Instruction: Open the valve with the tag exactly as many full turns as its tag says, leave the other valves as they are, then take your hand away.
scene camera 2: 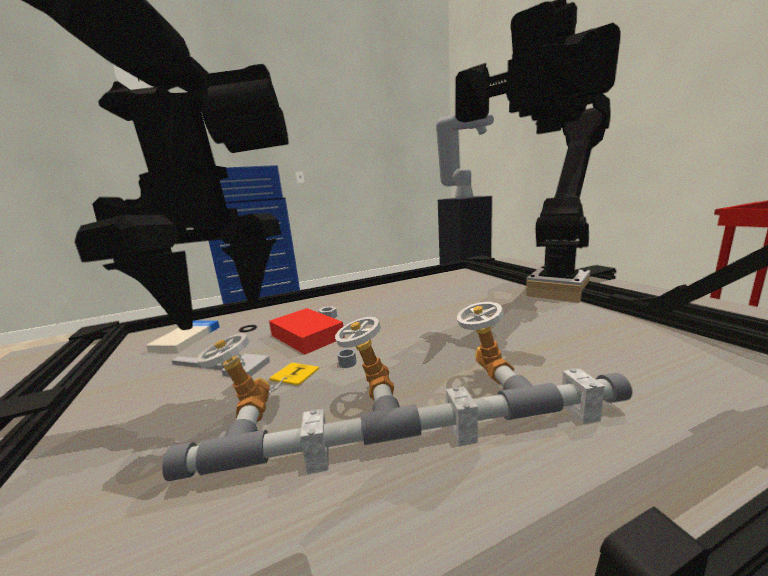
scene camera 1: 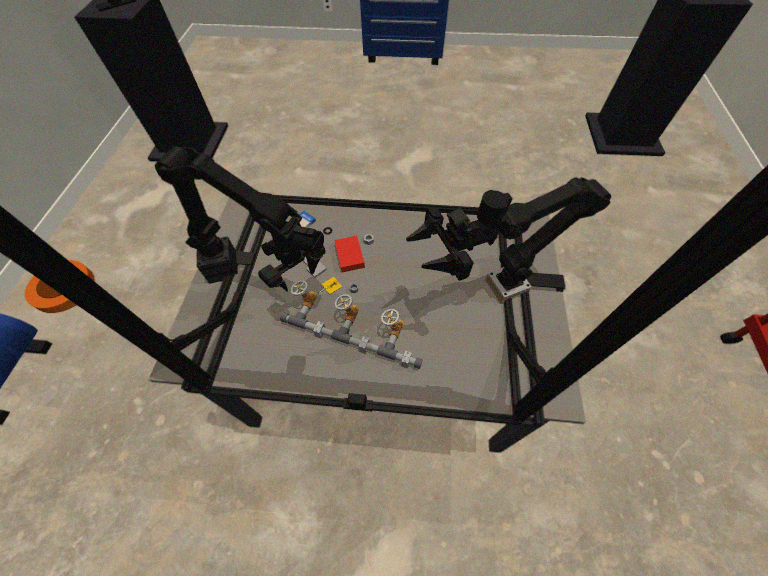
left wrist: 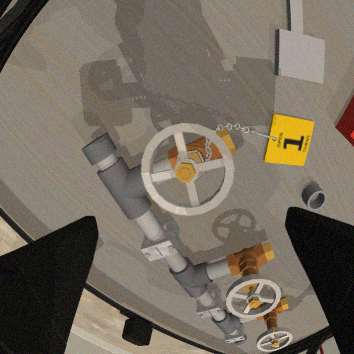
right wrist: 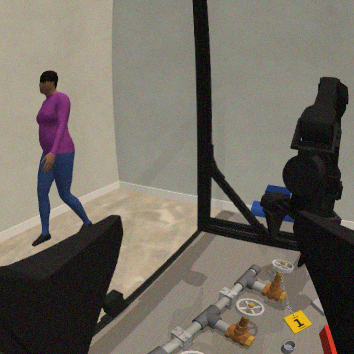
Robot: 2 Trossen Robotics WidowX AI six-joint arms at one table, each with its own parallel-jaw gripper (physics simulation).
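Frame: origin at the left arm's base, x ahead, y left, z up, level; centimetres.
Where they show: left gripper, fingertip midpoint: (scene camera 2: pixel 224 314) (scene camera 1: pixel 299 281) (left wrist: pixel 194 223) (right wrist: pixel 284 253); right gripper, fingertip midpoint: (scene camera 2: pixel 502 64) (scene camera 1: pixel 413 252) (right wrist: pixel 211 224); left arm's base at its link origin: (scene camera 1: pixel 212 250); right arm's base at its link origin: (scene camera 2: pixel 558 273) (scene camera 1: pixel 509 279).
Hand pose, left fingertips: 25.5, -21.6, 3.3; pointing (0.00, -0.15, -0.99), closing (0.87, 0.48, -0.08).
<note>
Things, the pixels of their centre, and the offset from my left fingertips, as dx, dy, dz. "spot": a spot on its surface instead.
- tagged valve at a spot on its surface: (left wrist: pixel 186 171) spot: -0.9, +0.8, -2.9
- flat yellow tag at a spot on its surface: (left wrist: pixel 289 140) (scene camera 2: pixel 294 372) (right wrist: pixel 297 320) (scene camera 1: pixel 331 285) spot: +8.6, +4.7, -12.7
- right valve at a spot on its surface: (scene camera 2: pixel 490 359) (scene camera 1: pixel 392 329) spot: +23.1, -17.7, -9.4
- red box at the middle of its body: (scene camera 2: pixel 306 329) (scene camera 1: pixel 349 253) +17.1, +15.0, -11.6
- grey flat piece at the middle of its body: (left wrist: pixel 299 2) (scene camera 2: pixel 216 362) (scene camera 1: pixel 306 259) +2.4, +17.5, -12.7
- blue-and-white item at the middle of its body: (scene camera 2: pixel 185 335) (scene camera 1: pixel 299 224) +2.2, +33.7, -12.4
- black ring at the middle of its body: (scene camera 2: pixel 248 328) +11.8, +28.5, -13.1
- small grey fitting at the middle of its body: (left wrist: pixel 313 196) (scene camera 2: pixel 346 358) (right wrist: pixel 288 346) +15.6, +1.3, -12.3
The tagged valve (scene camera 1: pixel 308 298) (scene camera 2: pixel 249 391) (left wrist: pixel 186 171) (right wrist: pixel 274 289) is at the left end of the pipe, with a white handwheel. A chain links it to a flat yellow tag (scene camera 1: pixel 331 285) (scene camera 2: pixel 294 373) (left wrist: pixel 289 140) (right wrist: pixel 298 322) reading OPEN 1 in the left wrist view. The middle valve (scene camera 1: pixel 351 313) (scene camera 2: pixel 375 372) and the right valve (scene camera 1: pixel 397 328) (scene camera 2: pixel 490 359) carry no visible tag. My left gripper (scene camera 1: pixel 299 280) (scene camera 2: pixel 218 313) (left wrist: pixel 194 223) is open and empty above the tagged wheel, apart from it. My right gripper (scene camera 1: pixel 415 252) (right wrist: pixel 211 224) is open and empty, raised away from the valves.
A red box (scene camera 1: pixel 349 253) (scene camera 2: pixel 305 329) lies behind the valves. A grey flat piece (scene camera 1: pixel 316 268) (left wrist: pixel 300 55) lies near the tagged valve. A blue-and-white item (scene camera 2: pixel 179 336), a black ring (scene camera 2: pixel 248 327) and a small grey fitting (scene camera 2: pixel 346 357) lie nearby. A person (right wrist: pixel 57 125) walks beyond the table.
</note>
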